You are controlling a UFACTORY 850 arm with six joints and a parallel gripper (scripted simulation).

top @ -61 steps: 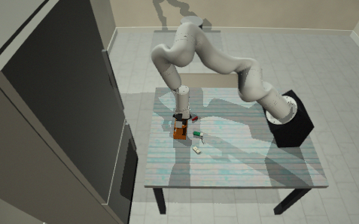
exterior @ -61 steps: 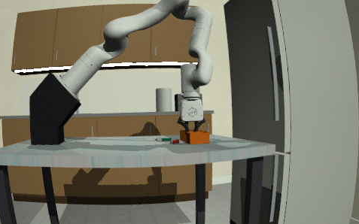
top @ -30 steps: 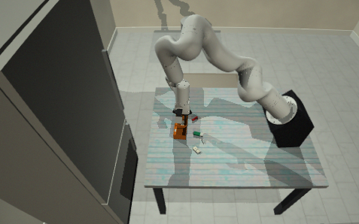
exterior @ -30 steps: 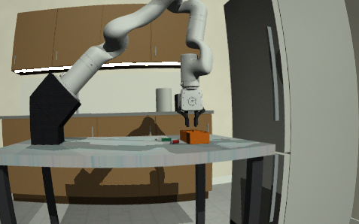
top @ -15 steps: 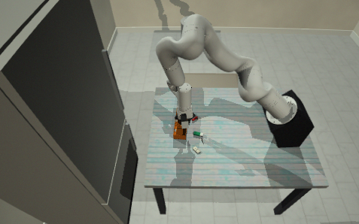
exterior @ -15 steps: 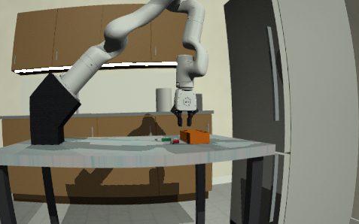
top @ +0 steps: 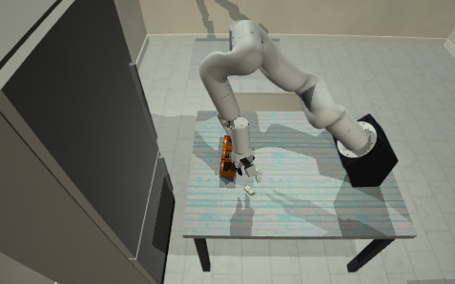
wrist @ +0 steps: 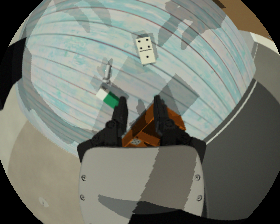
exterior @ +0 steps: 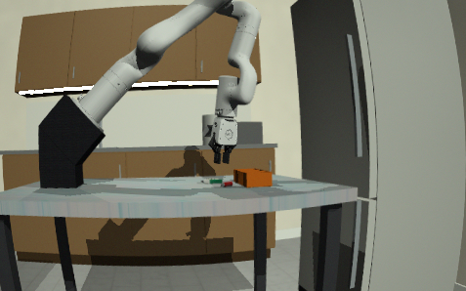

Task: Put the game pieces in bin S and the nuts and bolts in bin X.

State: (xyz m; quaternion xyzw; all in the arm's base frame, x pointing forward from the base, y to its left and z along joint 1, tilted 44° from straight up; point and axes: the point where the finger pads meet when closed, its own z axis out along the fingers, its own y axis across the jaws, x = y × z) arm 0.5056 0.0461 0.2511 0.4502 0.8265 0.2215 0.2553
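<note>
My gripper is now 7 cm short of the orange bin, 14 cm to the left of it and 7 cm above it. From my hand the other things lie so: bolt: 7 cm behind, 1 cm to the right, 8 cm below; then red piece: 3 cm behind, 19 cm to the right, 8 cm below; then green piece: 5 cm behind, 5 cm to the right, 8 cm below.
</note>
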